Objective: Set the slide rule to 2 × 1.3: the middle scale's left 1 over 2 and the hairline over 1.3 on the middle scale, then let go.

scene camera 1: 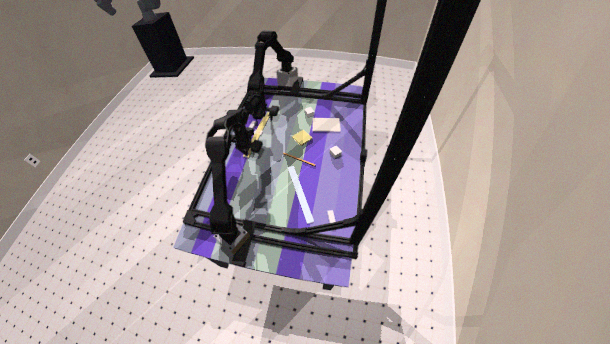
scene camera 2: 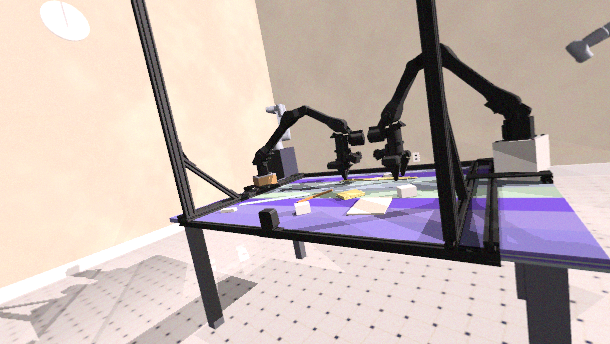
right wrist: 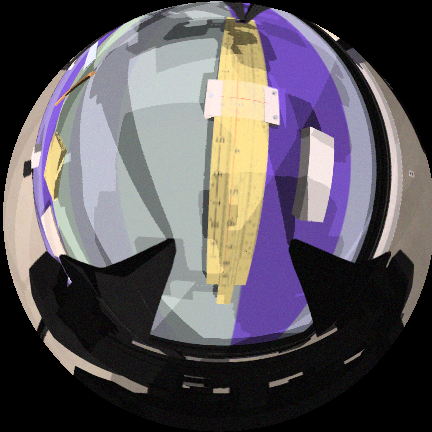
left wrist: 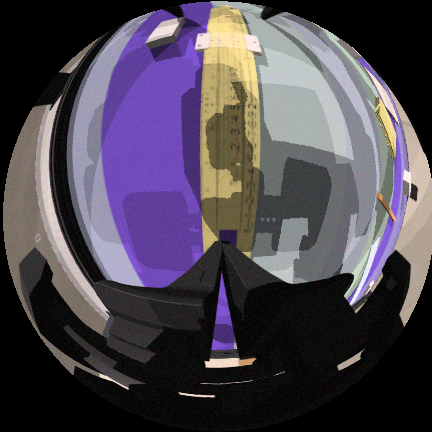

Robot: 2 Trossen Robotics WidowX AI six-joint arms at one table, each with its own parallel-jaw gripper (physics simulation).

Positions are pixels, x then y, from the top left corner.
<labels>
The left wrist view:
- left gripper: 220, 246
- yellow slide rule: 209, 84
</labels>
